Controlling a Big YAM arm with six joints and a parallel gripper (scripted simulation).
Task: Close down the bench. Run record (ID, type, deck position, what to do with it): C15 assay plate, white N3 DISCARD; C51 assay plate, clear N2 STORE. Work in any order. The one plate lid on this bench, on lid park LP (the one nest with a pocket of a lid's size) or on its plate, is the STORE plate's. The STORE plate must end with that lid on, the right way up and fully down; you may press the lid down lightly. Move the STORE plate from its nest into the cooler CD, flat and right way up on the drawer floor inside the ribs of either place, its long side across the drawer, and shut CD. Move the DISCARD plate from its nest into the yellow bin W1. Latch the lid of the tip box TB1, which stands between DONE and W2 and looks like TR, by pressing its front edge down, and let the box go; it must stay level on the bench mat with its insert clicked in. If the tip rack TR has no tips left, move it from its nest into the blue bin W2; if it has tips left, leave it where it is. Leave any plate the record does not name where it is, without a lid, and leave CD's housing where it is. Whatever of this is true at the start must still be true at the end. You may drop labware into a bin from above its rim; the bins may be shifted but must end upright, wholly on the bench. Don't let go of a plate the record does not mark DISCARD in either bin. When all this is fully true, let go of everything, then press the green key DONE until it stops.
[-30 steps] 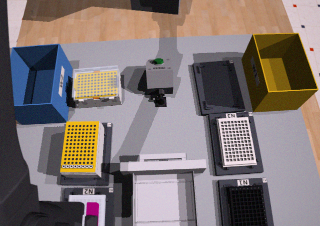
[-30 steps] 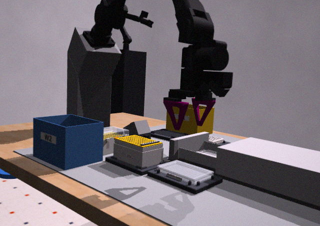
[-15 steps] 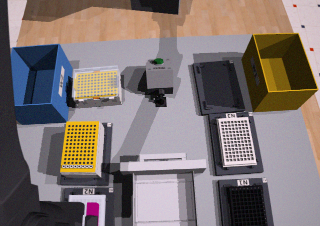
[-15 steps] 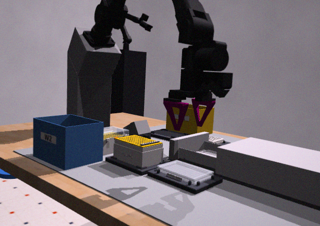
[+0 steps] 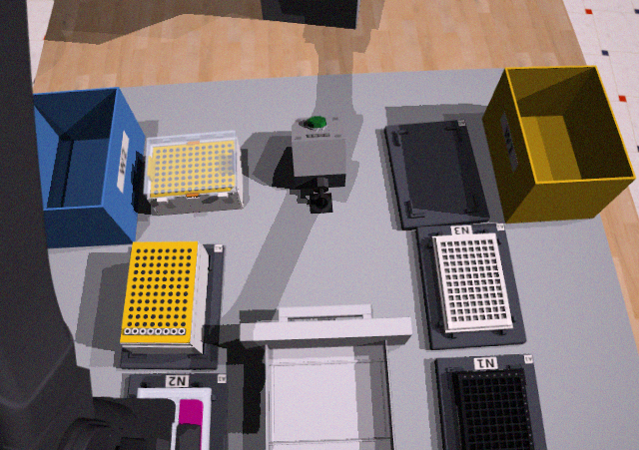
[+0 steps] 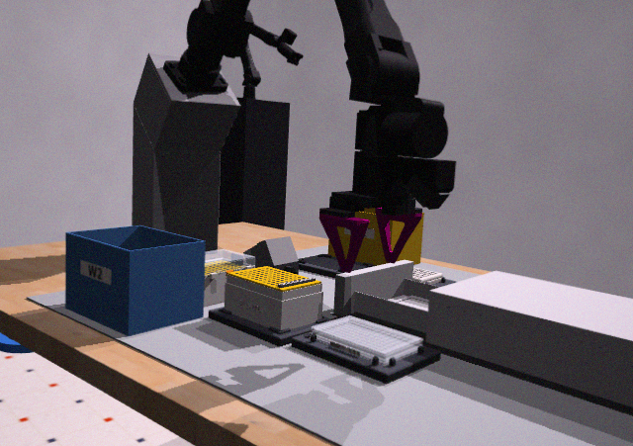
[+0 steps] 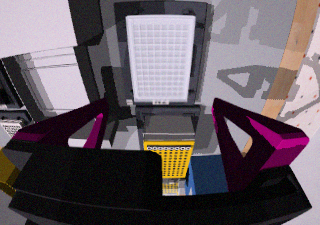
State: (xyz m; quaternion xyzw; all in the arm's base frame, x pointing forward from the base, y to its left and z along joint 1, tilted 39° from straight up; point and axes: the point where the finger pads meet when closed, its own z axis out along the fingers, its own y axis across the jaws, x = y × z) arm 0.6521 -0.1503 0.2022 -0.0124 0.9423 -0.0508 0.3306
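My gripper is now 10 cm above the plate lid. Round my hand: tip rack TR: 18 cm behind, 2 cm to the right, 7 cm below; clear plate: 11 cm below; nest N2: 12 cm below.
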